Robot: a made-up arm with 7 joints.
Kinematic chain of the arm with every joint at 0, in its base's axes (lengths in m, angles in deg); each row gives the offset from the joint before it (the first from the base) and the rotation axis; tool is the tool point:
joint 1: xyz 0 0 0.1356 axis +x
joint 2: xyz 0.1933 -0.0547 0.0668 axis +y
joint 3: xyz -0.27 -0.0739 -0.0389 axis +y
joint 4: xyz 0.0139 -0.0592 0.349 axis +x
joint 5: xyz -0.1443 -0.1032 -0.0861 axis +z
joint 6: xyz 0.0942 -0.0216 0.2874 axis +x
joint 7: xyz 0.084 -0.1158 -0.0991 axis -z
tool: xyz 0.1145 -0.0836 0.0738
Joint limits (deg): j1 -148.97..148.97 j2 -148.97..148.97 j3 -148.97..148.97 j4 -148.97..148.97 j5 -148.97..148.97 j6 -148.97..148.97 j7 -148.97..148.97
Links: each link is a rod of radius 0.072 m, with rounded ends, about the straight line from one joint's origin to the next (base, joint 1, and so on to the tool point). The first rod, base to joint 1, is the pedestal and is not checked.
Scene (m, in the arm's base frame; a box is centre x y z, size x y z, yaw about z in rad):
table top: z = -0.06
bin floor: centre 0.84 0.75 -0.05 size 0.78 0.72 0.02 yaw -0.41
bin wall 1: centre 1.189 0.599 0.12 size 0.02 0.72 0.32 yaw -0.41
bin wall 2: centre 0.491 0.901 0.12 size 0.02 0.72 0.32 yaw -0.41
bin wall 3: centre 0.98 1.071 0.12 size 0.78 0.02 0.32 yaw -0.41
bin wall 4: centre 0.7 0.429 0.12 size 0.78 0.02 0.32 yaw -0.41
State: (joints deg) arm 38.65 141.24 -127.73 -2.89 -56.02 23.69 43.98
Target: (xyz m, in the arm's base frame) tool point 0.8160 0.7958 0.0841
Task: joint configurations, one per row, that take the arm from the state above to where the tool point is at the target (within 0.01 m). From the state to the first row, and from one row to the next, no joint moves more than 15 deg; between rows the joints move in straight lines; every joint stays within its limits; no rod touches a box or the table.
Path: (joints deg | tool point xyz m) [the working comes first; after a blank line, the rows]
Joints at the target: -76.95 148.97 -103.15 -108.91 -30.34 -26.84 44.80
Straight joint move there: clear.

1: 24.20 142.21 -124.66 -16.14 -52.81 17.37 44.08 | 0.3489 -0.8681 0.6926
2: 9.75 143.17 -121.58 -29.40 -49.60 11.06 44.18 | 0.4442 -0.6554 0.9958
3: -4.70 144.14 -118.51 -42.65 -46.39 4.74 44.29 | 0.5470 -0.3200 1.1892
4: -19.15 145.11 -115.44 -55.90 -43.18 -1.58 44.39 | 0.6471 0.0755 1.2217
5: -33.60 146.07 -112.37 -69.15 -39.97 -7.89 44.49 | 0.7333 0.4488 1.0804
6: -48.05 147.04 -109.29 -82.41 -36.76 -14.21 44.59 | 0.7952 0.7212 0.7960
7: -62.50 148.00 -106.22 -95.66 -33.55 -20.53 44.69 | 0.8241 0.8404 0.4361
8: -76.95 148.97 -103.15 -108.91 -30.34 -26.84 44.80 | 0.8160 0.7958 0.0841

